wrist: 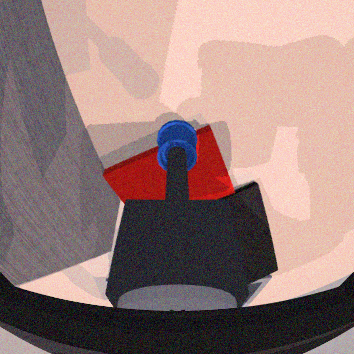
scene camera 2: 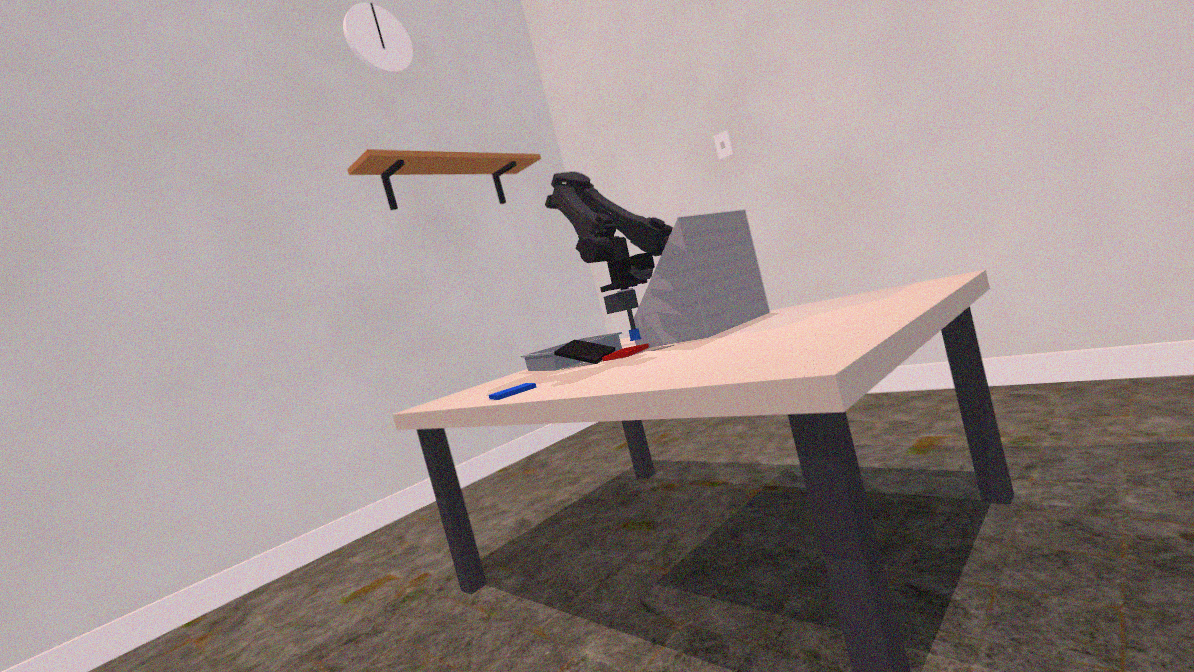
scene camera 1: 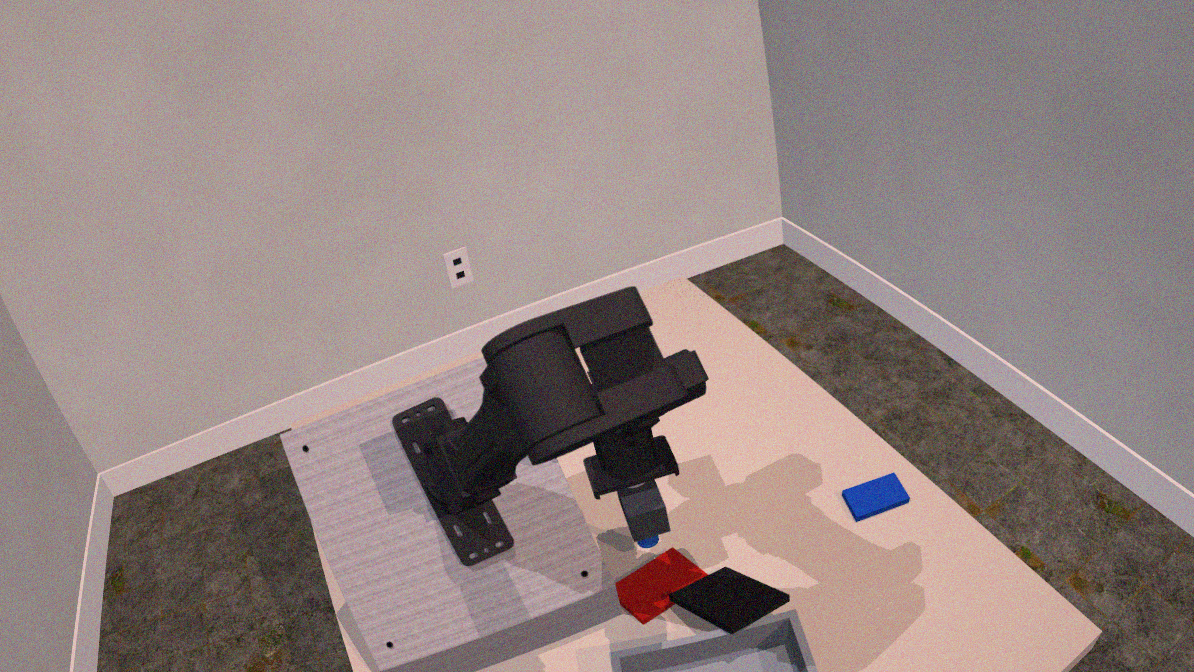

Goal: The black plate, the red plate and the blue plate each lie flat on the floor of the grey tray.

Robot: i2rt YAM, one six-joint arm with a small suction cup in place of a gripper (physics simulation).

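Frame: origin at the arm's base, x right, y ahead, z up, level; metres.
Where they show: hand, its tool point: (wrist: 176,137) (scene camera 2: 635,339) (scene camera 1: 648,540); arm's base, origin of its link: (scene camera 2: 686,258) (scene camera 1: 451,483).
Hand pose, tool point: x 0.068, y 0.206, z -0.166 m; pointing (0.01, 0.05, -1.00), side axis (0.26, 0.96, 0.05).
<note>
Things, the pixels of their top centre, and the offset from my tool point. "spot": a spot on its surface instead.
- red plate, centre of its top: (wrist: 170,184) (scene camera 1: 658,582) (scene camera 2: 625,350) dy -0.020, dx +0.058, dz -0.023 m
- grey tray, a spot on its surface: (scene camera 1: 802,641) spot: dy +0.052, dx +0.279, dz +0.016 m
- blue plate, centre of its top: (scene camera 1: 876,494) (scene camera 2: 511,389) dy +0.310, dx +0.120, dz -0.024 m
The suction cup (scene camera 1: 647,542) (scene camera 2: 635,334) (wrist: 177,134) is blue and carries nothing; it hangs a little above the back edge of the red plate (scene camera 1: 651,586) (scene camera 2: 624,353) (wrist: 145,180). The red plate lies outside the tray, near the grey block. The black plate (scene camera 1: 731,598) (scene camera 2: 584,350) (wrist: 258,235) is tilted, overlaps a corner of the red plate and reaches to the rim of the grey tray (scene camera 1: 802,641) (scene camera 2: 543,363). Whether it rests on either is hard to tell. The blue plate (scene camera 1: 874,496) (scene camera 2: 512,391) lies flat on the table, apart from the others, and does not show in the wrist view.
The grey block (scene camera 1: 350,534) (scene camera 2: 710,275) (wrist: 30,200) under the arm's base stands close beside the red plate. The tray is cut off at the bottom of scene camera 1. The table's edge (scene camera 2: 618,406) runs near the blue plate. A wooden shelf (scene camera 2: 442,162) hangs on the wall.
</note>
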